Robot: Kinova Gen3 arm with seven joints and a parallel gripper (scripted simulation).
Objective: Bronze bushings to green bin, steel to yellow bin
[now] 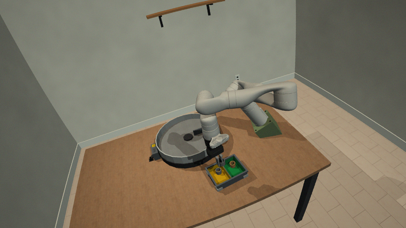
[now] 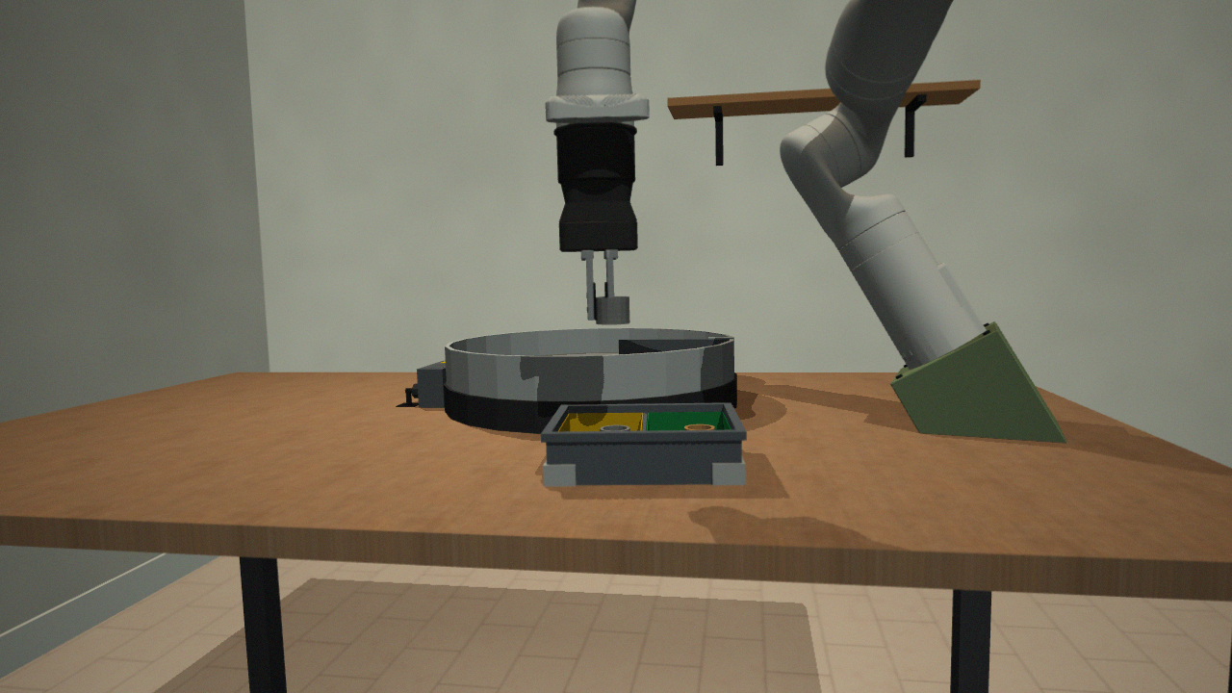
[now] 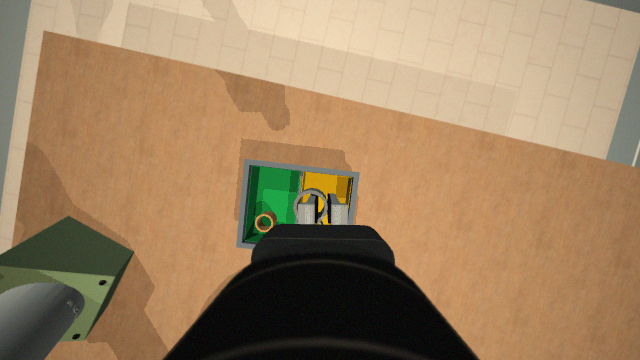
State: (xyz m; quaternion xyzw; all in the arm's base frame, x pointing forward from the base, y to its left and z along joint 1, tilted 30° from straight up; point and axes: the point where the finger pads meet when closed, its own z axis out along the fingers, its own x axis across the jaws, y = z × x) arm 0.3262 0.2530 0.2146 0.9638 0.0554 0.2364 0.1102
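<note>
Now: the bin 15 cm below my hand, 4 cm behind it and 3 cm to the right of it. Also, from my hand: grey turntable (40 cm to the right, 12 cm below, 3 cm ahead).
</note>
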